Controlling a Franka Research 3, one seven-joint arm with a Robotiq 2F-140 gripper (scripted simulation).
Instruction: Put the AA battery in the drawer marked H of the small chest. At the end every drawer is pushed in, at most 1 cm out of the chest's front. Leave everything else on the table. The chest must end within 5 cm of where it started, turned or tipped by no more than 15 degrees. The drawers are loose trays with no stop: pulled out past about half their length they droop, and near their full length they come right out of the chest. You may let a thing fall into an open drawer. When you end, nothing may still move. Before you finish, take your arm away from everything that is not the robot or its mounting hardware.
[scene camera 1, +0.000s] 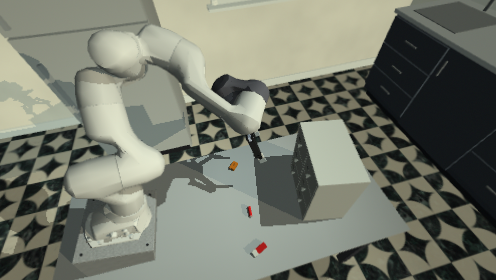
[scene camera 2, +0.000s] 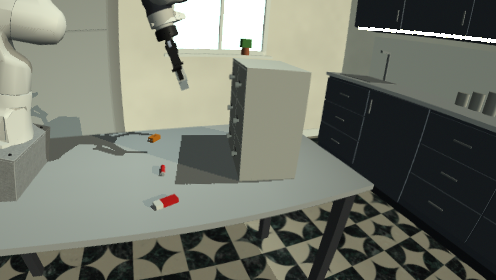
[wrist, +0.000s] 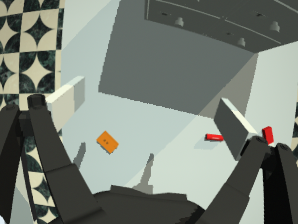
Observation:
In view: my gripper (scene camera 2: 184, 85) and a small chest (scene camera 2: 275, 105).
The small chest shows as well in scene camera 1 (scene camera 1: 341, 177). My gripper also shows in the wrist view (wrist: 151, 99).

